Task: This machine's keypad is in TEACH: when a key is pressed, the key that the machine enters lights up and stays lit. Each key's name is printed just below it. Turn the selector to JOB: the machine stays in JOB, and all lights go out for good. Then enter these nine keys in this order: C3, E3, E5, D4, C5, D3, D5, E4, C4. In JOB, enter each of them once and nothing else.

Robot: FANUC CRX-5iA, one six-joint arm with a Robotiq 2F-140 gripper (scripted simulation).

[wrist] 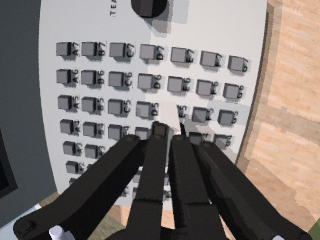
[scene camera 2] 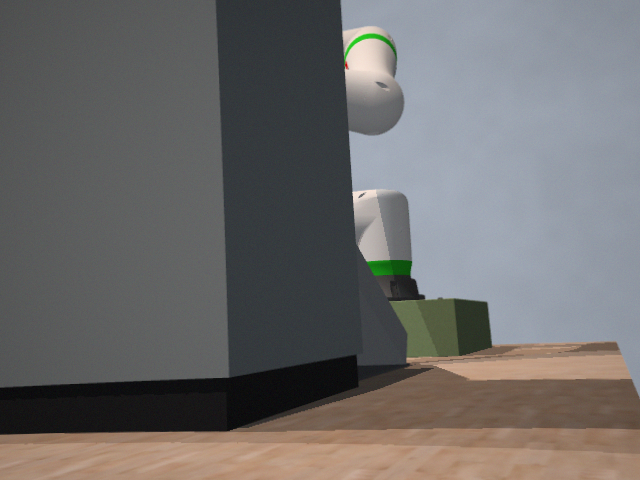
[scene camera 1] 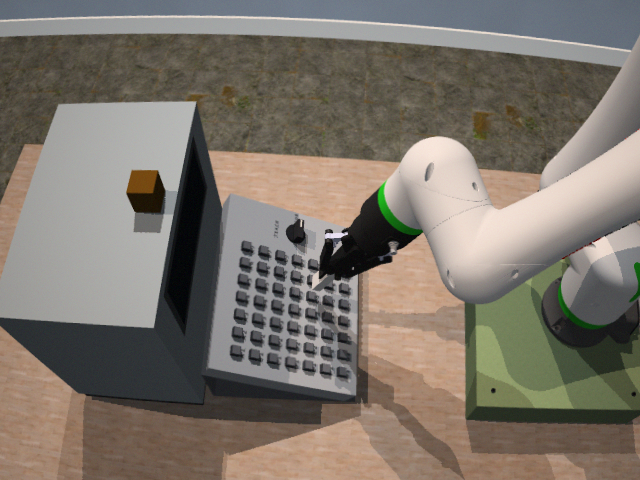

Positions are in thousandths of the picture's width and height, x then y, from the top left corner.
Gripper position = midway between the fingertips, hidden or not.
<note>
In view: my gripper (scene camera 1: 495,591), a grey machine housing (scene camera 2: 288,449) and a grey keypad (scene camera 1: 379,455).
My gripper also shows in the wrist view (wrist: 520,477). The grey machine housing shows as well in scene camera 1 (scene camera 1: 177,566). The grey keypad shows as well in the wrist view (wrist: 745,148) and in scene camera 2 (scene camera 2: 601,705).
</note>
